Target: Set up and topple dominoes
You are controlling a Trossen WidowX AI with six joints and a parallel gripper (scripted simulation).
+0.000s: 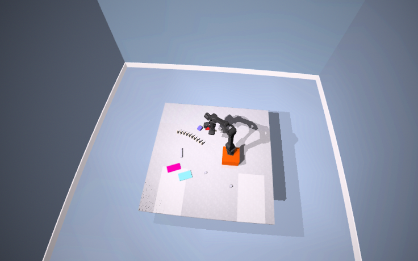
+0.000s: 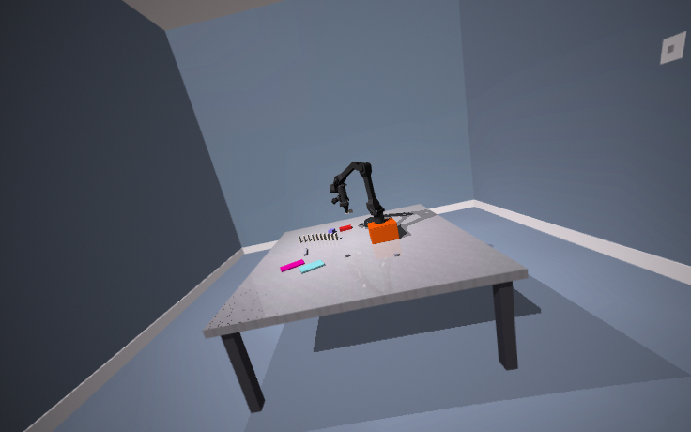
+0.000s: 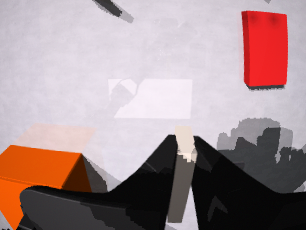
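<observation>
Now: gripper tip 7 cm short of the red block, 11 cm to the left of it and 15 cm above it. From my gripper tip the other things lie so: purple block: 17 cm ahead, 7 cm to the right, 15 cm below; then magenta tile: 29 cm ahead, 46 cm to the left, 16 cm below; then cyan block: 14 cm ahead, 51 cm to the left, 15 cm below.
</observation>
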